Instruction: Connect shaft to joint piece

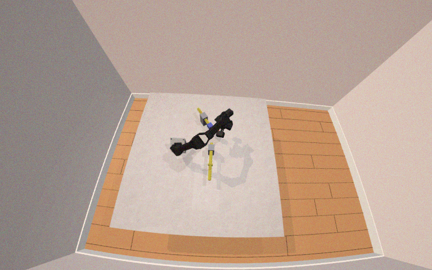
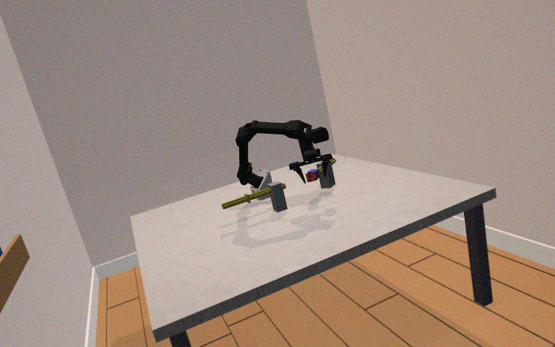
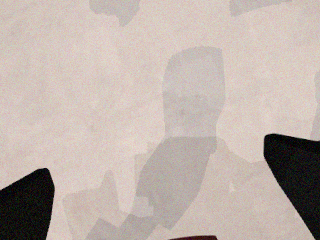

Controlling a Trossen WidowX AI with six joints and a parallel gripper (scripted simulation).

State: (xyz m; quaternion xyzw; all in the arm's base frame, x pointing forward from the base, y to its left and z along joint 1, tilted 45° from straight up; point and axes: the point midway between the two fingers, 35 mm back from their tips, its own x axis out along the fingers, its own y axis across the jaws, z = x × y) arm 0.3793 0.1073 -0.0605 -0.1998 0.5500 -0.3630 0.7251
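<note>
Now: gripper tip 7 cm past the red square joint piece and 2 cm to the right of it.
</note>
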